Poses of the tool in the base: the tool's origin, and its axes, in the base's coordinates. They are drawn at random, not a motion.
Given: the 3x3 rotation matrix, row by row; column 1 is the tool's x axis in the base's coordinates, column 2 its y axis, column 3 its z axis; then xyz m. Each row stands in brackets.
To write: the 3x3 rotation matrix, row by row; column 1 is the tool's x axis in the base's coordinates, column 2 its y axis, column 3 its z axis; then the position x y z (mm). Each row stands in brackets. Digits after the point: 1 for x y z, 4 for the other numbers.
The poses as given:
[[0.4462, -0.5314, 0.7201], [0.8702, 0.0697, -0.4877], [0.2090, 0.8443, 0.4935]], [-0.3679, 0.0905, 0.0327]
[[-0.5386, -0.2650, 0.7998], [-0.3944, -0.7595, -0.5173], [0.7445, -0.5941, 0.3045]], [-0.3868, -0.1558, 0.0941]
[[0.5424, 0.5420, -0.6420], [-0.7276, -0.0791, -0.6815], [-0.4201, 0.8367, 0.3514]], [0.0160, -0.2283, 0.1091]
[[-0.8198, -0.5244, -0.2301], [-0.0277, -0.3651, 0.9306], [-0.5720, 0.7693, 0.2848]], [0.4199, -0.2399, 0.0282]
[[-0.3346, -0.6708, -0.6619], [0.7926, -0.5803, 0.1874], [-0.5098, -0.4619, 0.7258]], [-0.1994, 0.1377, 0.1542]
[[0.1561, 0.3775, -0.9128], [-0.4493, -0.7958, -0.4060], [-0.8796, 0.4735, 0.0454]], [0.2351, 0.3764, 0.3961]
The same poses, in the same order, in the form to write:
[[0.4462, -0.5314, 0.7201], [0.8702, 0.0697, -0.4877], [0.2090, 0.8443, 0.4935]], [-367.9, 90.5, 32.7]
[[-0.5386, -0.2650, 0.7998], [-0.3944, -0.7595, -0.5173], [0.7445, -0.5941, 0.3045]], [-386.8, -155.8, 94.1]
[[0.5424, 0.5420, -0.6420], [-0.7276, -0.0791, -0.6815], [-0.4201, 0.8367, 0.3514]], [16.0, -228.3, 109.1]
[[-0.8198, -0.5244, -0.2301], [-0.0277, -0.3651, 0.9306], [-0.5720, 0.7693, 0.2848]], [419.9, -239.9, 28.2]
[[-0.3346, -0.6708, -0.6619], [0.7926, -0.5803, 0.1874], [-0.5098, -0.4619, 0.7258]], [-199.4, 137.7, 154.2]
[[0.1561, 0.3775, -0.9128], [-0.4493, -0.7958, -0.4060], [-0.8796, 0.4735, 0.0454]], [235.1, 376.4, 396.1]

